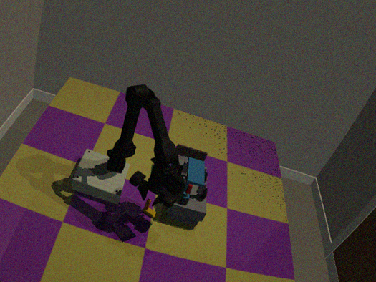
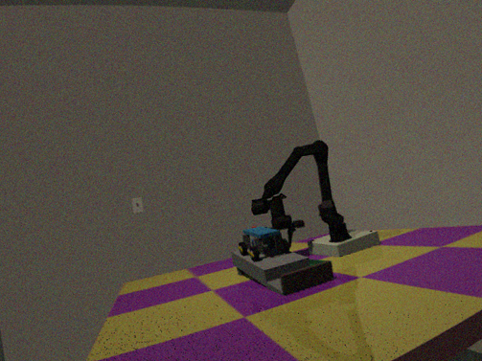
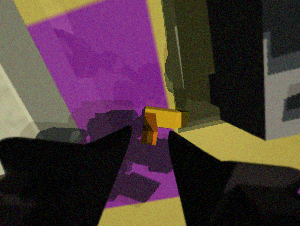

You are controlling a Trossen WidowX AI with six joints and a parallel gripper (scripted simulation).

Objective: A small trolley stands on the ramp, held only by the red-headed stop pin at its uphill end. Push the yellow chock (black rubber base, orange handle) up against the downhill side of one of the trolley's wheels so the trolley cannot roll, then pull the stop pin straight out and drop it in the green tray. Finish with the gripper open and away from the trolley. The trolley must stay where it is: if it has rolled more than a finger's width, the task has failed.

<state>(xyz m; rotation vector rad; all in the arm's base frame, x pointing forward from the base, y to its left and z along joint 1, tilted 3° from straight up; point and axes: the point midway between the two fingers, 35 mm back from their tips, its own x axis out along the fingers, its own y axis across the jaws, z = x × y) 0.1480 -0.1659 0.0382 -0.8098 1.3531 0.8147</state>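
Right now the yellow chock is 30 mm below my gripper tip, 20 mm ahead of it and 10 mm to the right of it. The rest, counted from my gripper tip: grey ramp (170 mm ahead, 130 mm to the left, 10 mm below); then blue-topped trolley (170 mm ahead, 120 mm to the left, 60 mm above); then red-headed stop pin (140 mm ahead, 80 mm above, 20 mm to the left).
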